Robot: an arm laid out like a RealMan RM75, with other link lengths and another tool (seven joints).
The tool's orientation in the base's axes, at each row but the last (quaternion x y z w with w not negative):
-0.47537 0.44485 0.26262 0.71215
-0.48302 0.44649 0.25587 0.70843
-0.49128 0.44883 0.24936 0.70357
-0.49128 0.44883 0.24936 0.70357
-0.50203 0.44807 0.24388 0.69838
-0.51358 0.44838 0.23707 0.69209
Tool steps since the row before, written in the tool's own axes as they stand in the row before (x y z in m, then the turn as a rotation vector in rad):
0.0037 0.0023 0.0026 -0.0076 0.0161 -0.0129
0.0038 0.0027 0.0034 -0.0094 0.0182 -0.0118
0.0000 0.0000 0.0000 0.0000 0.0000 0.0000
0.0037 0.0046 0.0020 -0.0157 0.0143 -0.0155
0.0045 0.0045 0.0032 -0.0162 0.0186 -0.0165
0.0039 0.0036 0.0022 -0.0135 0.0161 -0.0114
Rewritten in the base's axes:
0.0009 0.0031 -0.0039 -0.0213 -0.0048 -0.0024
0.0010 0.0039 -0.0041 -0.0234 -0.0028 -0.0016
0.0000 0.0000 0.0000 0.0000 0.0000 0.0000
-0.0011 0.0033 -0.0052 -0.0247 -0.0072 0.0053
-0.0002 0.0041 -0.0058 -0.0288 -0.0064 0.0036
-0.0001 0.0028 -0.0050 -0.0236 -0.0029 0.0028

